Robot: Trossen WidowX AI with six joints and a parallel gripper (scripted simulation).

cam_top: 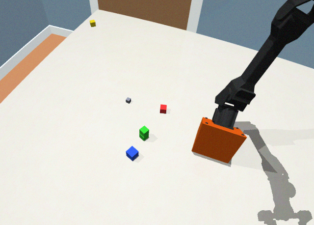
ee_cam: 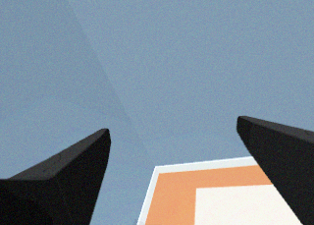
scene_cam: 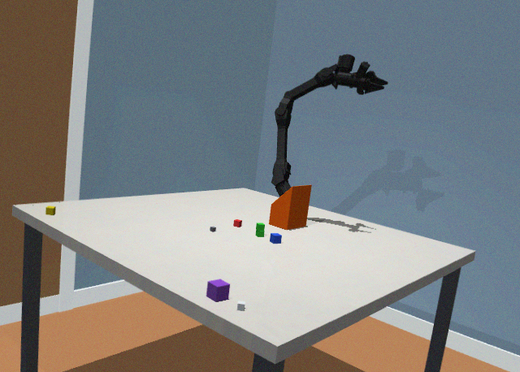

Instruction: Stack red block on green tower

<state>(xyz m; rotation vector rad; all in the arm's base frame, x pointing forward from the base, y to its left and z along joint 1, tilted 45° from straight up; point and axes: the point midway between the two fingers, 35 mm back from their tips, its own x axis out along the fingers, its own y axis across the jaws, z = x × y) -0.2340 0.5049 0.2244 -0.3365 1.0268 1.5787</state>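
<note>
The red block is 61 cm below my gripper tip, 48 cm ahead of it and 31 cm to the right of it. Also, from my gripper tip: small grey block (62 cm ahead, 61 cm below, 30 cm to the right); then blue block (61 cm below, 52 cm ahead, 9 cm to the right); then purple block (106 cm ahead, 60 cm below, 14 cm to the left).
</note>
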